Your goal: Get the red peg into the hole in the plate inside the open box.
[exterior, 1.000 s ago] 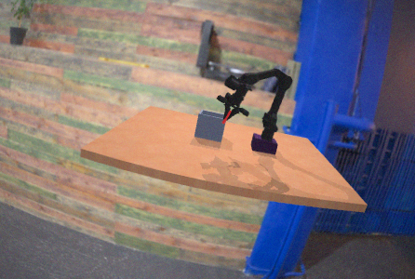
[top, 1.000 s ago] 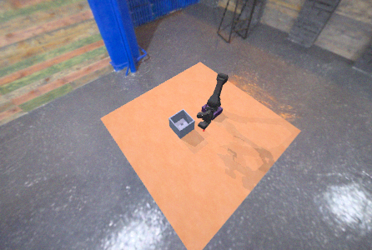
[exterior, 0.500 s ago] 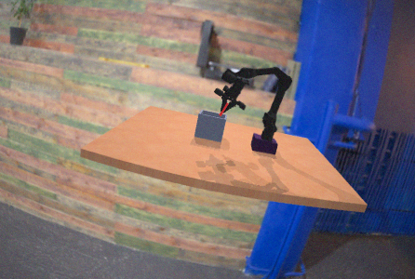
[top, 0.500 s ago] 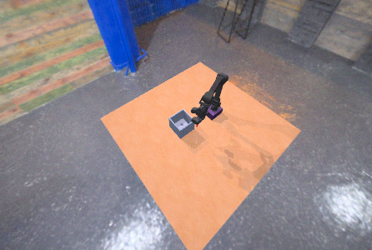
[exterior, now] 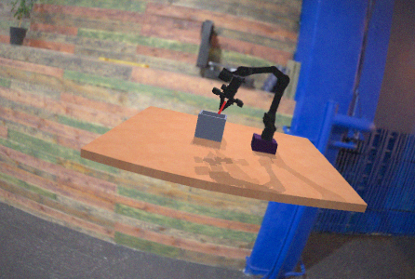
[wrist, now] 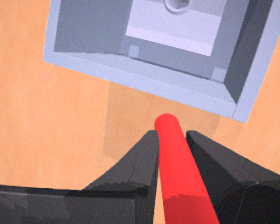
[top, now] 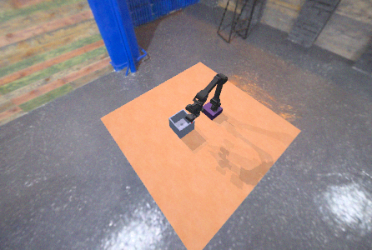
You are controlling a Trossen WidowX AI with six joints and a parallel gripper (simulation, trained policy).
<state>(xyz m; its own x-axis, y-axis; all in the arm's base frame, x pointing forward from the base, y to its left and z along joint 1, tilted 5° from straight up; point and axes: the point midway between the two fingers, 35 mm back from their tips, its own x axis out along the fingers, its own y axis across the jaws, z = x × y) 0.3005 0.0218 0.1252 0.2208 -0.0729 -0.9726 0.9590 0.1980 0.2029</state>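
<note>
The pale plate lies 40 mm ahead of my gripper tip, 90 mm to the right of it and 140 mm below it. From my gripper tip the other things lie so: red peg (10 mm behind, 20 mm above).
</note>
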